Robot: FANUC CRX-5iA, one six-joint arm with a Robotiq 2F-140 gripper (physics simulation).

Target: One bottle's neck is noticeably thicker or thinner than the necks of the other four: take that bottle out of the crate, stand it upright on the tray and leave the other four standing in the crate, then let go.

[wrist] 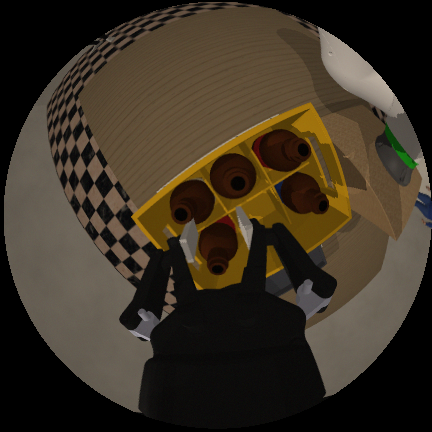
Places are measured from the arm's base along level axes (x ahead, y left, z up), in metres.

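Where they show: gripper, fingertip midpoint: (pixel 215 220); arm's base at its link origin: (pixel 393 159).
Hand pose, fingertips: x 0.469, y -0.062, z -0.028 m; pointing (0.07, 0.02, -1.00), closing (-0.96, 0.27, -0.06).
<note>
Things, the pixels of their top centre, and the offset from my fingertips. "pt": a spot on its surface instead. Level surfaces: height alone.
- yellow crate at a spot on its surface: (pixel 312 119) pt dx -0.182, dy -0.076, dz +0.034 m
- dark grey tray at a spot on its surface: (pixel 281 283) pt dx -0.051, dy +0.357, dz -0.126 m
- wood-grained table at its surface level: dz -0.131 m
A yellow crate (pixel 312 119) holds brown bottles: one at the left (pixel 194 199), one in the middle (pixel 232 172), one at the upper right (pixel 281 149), one at the right (pixel 300 191) and one nearest the gripper (pixel 218 245). One compartment is empty. My gripper (pixel 215 220) is open and holds nothing. Its fingers appear on either side of the nearest bottle; their height relative to its neck is hard to tell. Neck thicknesses are hard to compare from this angle. A dark grey tray (pixel 281 283) is partly hidden behind the crate and a finger linkage.
The crate stands on a wood-grained table (pixel 190 90) with a checkered surface (pixel 75 145) beyond its left side. A brown cardboard box (pixel 392 200) stands right of the crate. A white robot arm part (pixel 350 70) and a green band (pixel 398 147) are at the upper right.
</note>
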